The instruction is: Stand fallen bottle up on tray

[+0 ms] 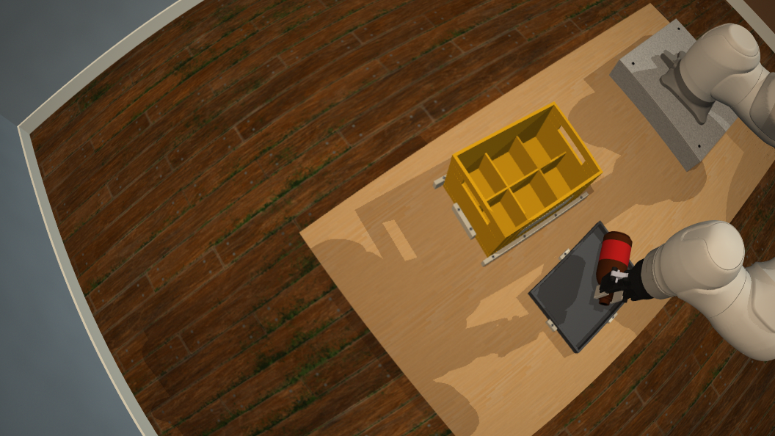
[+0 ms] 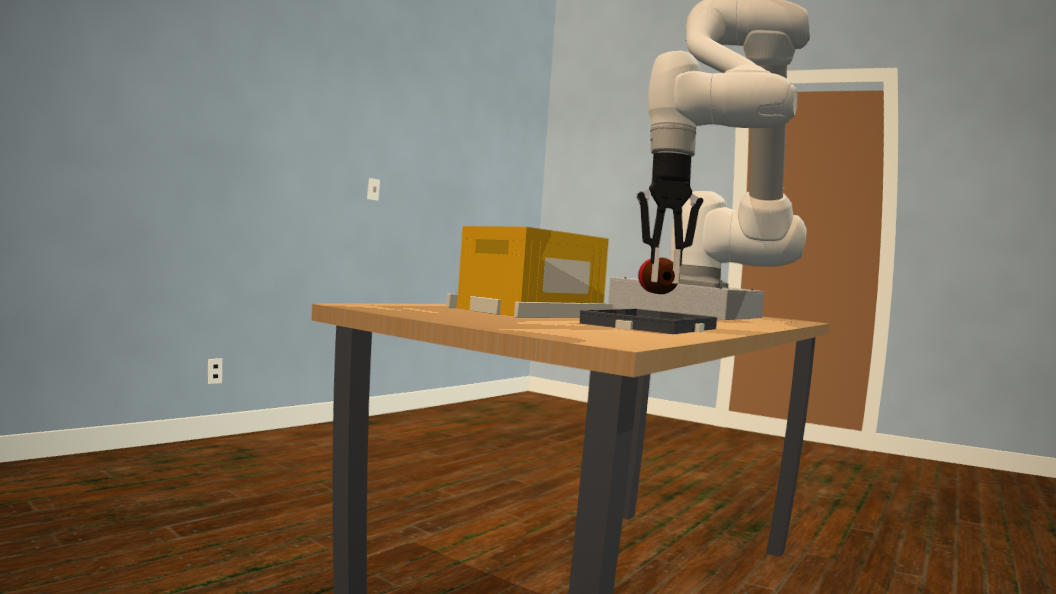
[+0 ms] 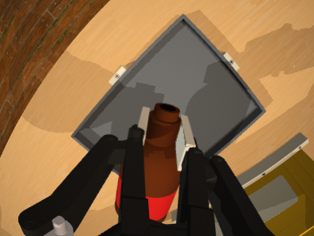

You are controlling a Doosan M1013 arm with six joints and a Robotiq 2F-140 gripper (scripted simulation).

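Right now my hand is 50 mm past the bottle, 20 mm to the left of it and 20 mm above it. From my hand the other things lie so: yellow crate: 50 mm behind, 310 mm to the right, 40 mm below; dark grey tray: 20 mm behind, 20 mm to the right, 110 mm below.
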